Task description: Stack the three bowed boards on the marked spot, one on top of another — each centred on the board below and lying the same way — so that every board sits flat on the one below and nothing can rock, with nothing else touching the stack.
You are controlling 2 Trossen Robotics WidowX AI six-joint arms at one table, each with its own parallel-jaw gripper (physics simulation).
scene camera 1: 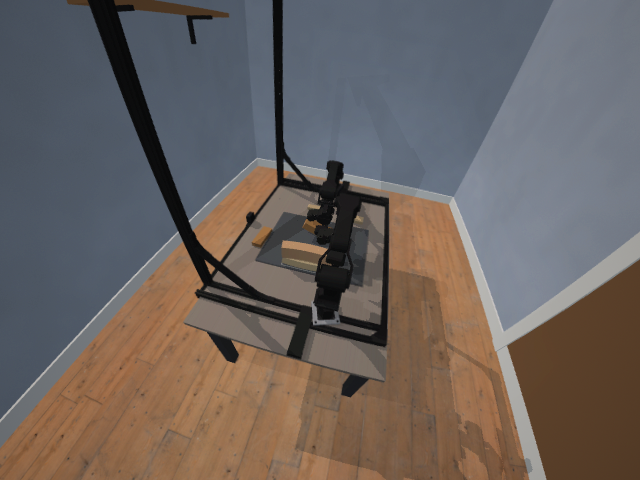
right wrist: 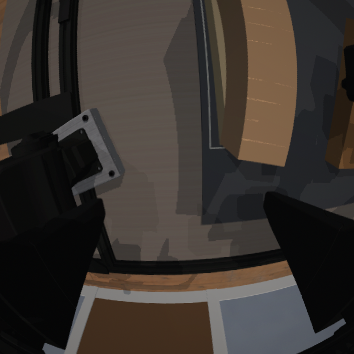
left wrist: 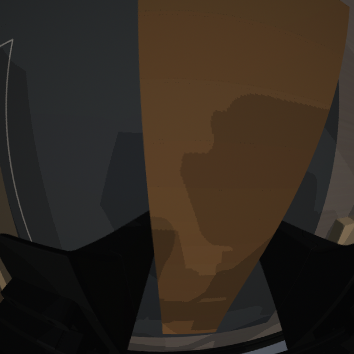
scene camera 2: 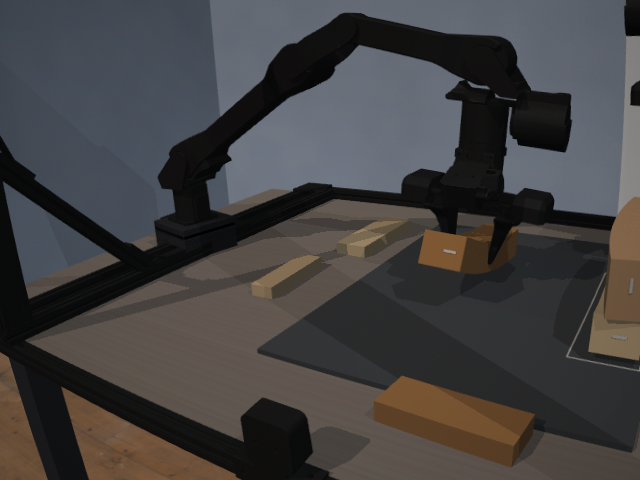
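Pixels of known places: left gripper, between the fingertips: [left wrist: 205,217]; right gripper, between the fingertips: [right wrist: 185,203]; left arm's base, origin of its link: [scene camera 2: 193,218]; right arm's base, origin of its link: [scene camera 1: 325,311] [right wrist: 75,157].
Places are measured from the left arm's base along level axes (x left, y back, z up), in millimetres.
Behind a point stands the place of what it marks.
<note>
My left gripper [scene camera 2: 470,246] {x 135, y -452, z -11 mm} [left wrist: 205,217] {x 135, y -452, z -11 mm} is shut on a dark orange bowed board [scene camera 2: 442,253] {x 40, y -477, z 30 mm} [left wrist: 225,150] {x 94, y -468, z 32 mm} [scene camera 1: 310,226] {x 80, y -494, z 34 mm}, over the dark mat [scene camera 2: 320,335] {x -89, y -405, z -46 mm}; whether the board touches the mat is unclear. A tan bowed board [scene camera 1: 303,249] {x 141, y -677, z 68 mm} [scene camera 2: 622,284] {x 44, y -687, z 43 mm} [right wrist: 272,85] {x 216, y -646, z 68 mm} lies on a pale yellow bowed board [scene camera 1: 296,261] {x 118, y -694, z -6 mm} [scene camera 2: 612,338] {x 47, y -683, z -17 mm} [right wrist: 219,55] {x 182, y -676, z -5 mm} at the white outline [scene camera 2: 594,361] {x 44, y -669, z -46 mm} [right wrist: 217,148] {x 294, y -648, z -46 mm}. Scene camera 2 cuts both boards off at its right edge, and the seating between them is partly hidden. My right gripper [right wrist: 185,203] {x 295, y -700, z 115 mm} is open and empty, near the end of the tan board.
An orange block [scene camera 1: 262,236] {x -121, y -621, z -30 mm} [scene camera 2: 449,418] {x -143, y -621, z -30 mm} lies beside the mat. Several small pale blocks [scene camera 2: 286,276] {x -15, y -259, z -35 mm} [scene camera 2: 374,237] {x 177, y -245, z -34 mm} lie on the table near the left arm's base. A black box [scene camera 2: 276,431] {x -270, y -556, z -3 mm} is on the table frame. Black posts [scene camera 1: 278,77] {x -342, y -127, z 590 mm} rise from the frame.
</note>
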